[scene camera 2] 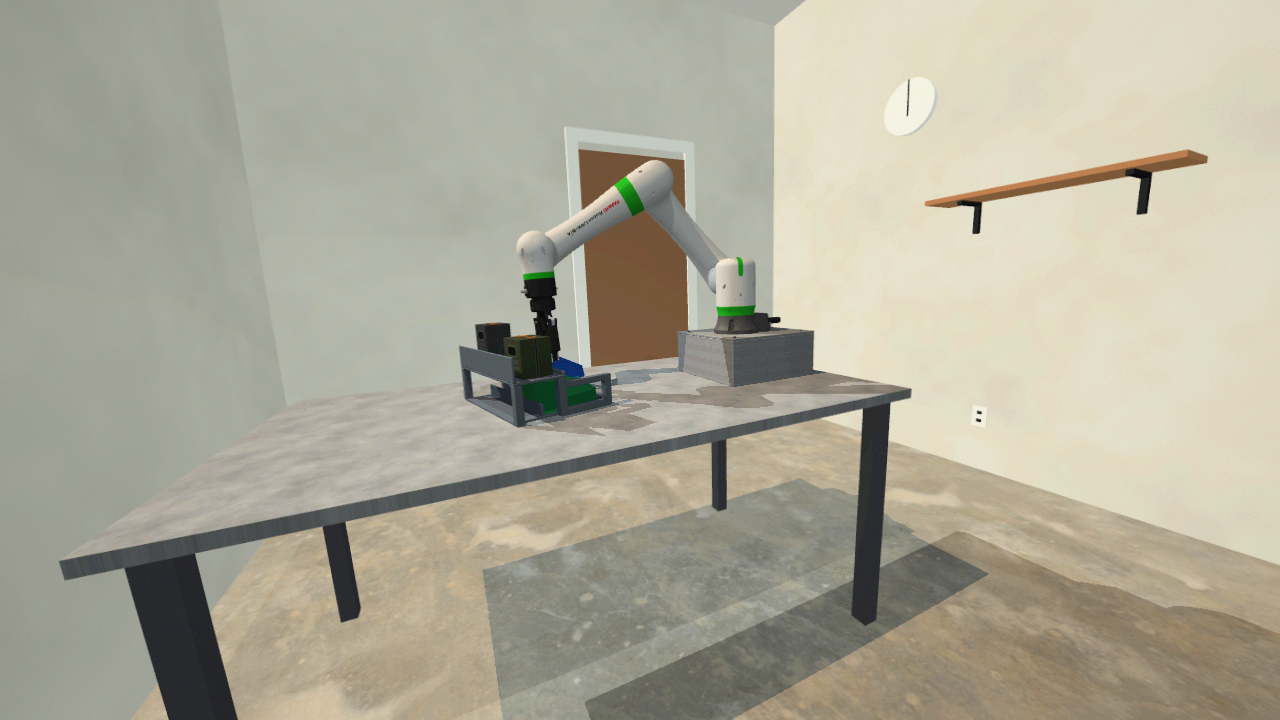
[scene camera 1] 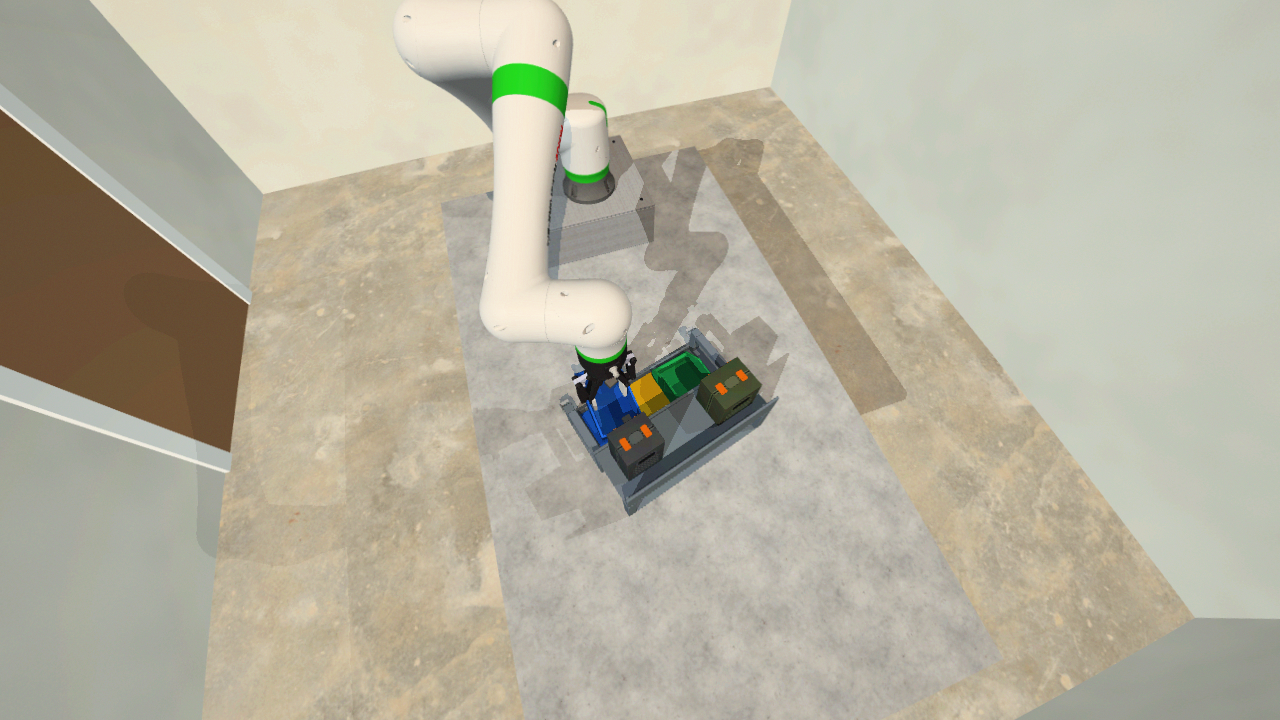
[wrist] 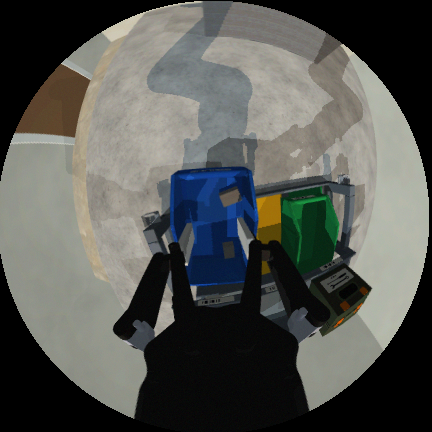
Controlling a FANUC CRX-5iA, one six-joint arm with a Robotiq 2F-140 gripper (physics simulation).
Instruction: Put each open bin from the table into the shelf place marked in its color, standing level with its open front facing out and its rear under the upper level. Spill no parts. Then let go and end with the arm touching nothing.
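Frame: origin at the arm's base, x ahead, y up, z right, level; centimetres.
Seen in the pictures: gripper, between the fingertips: [scene camera 1: 608, 398] [wrist: 214, 228]; arm's base, origin of its link: [scene camera 2: 735, 332] [scene camera 1: 589, 186].
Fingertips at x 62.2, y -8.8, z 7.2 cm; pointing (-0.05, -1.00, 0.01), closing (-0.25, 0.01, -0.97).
Note:
Offsets run from my fingertips to a thing's middle. "spot": to the spot under its first point. Level surfaces: height alone.
The blue bin @(dx +0.1, dy +0.4, dz +0.1 cm) [scene camera 1: 613, 413] [scene camera 2: 569, 368] [wrist: 212, 200] overlaps the left front of the grey shelf [scene camera 1: 702, 458] [scene camera 2: 490, 361] [wrist: 349, 207]. It looks tilted in scene camera 2. Two small parts show inside it in the wrist view. My gripper [scene camera 1: 612, 389] [scene camera 2: 549, 356] [wrist: 214, 228] points down, both fingertips inside the blue bin, spread against its side walls and holding it from within. The yellow bin @(spot: dx -1.0, dy -5.1, dz -10.2 cm) [scene camera 1: 649, 394] [wrist: 269, 212] stands in the middle place. The green bin @(dx +0.8, dy -1.4, dz -19.4 cm) [scene camera 1: 682, 373] [scene camera 2: 541, 394] [wrist: 312, 232] stands at the right. The blue bin's rear underside is hidden.
A dark toolbox @(dx +16.2, dy +10.5, dz -3.0 cm) [scene camera 1: 636, 452] [scene camera 2: 490, 335] and an olive toolbox @(dx +8.5, dy +9.3, dz -24.8 cm) [scene camera 1: 729, 400] [scene camera 2: 528, 356] [wrist: 339, 299] stand on the shelf's upper level. The dark one is close to the blue bin. The arm's grey pedestal [scene camera 1: 599, 237] [scene camera 2: 769, 358] stands on the table @(dy -5.7 cm) [scene camera 1: 716, 573] [scene camera 2: 286, 447].

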